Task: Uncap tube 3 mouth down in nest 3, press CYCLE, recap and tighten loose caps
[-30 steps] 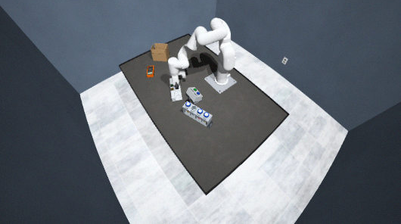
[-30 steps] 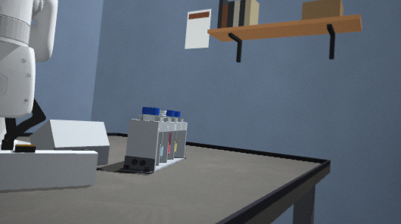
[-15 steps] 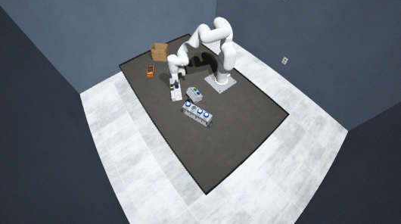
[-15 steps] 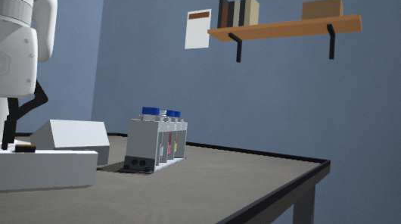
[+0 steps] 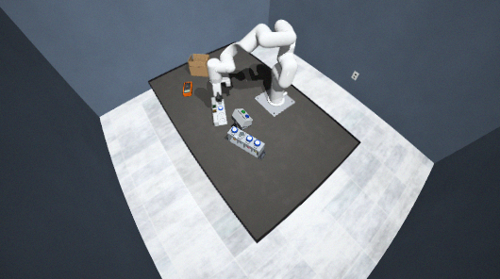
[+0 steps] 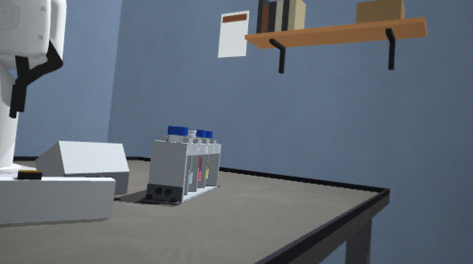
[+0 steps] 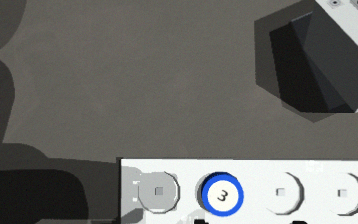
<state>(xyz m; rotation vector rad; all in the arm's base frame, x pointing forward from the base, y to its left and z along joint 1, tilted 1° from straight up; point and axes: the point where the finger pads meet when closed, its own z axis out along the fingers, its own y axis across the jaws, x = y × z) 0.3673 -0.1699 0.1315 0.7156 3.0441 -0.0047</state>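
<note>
My gripper is now 80 mm past the blue cycle key, 200 mm to the right of it and 60 mm above it. The rest, counted from my hand: grey key housing (60 mm behind, 180 mm to the left, 80 mm below); then station (30 mm ahead, 340 mm to the left, 130 mm below); then green ready key (80 mm behind, 150 mm to the left, 60 mm below).
</note>
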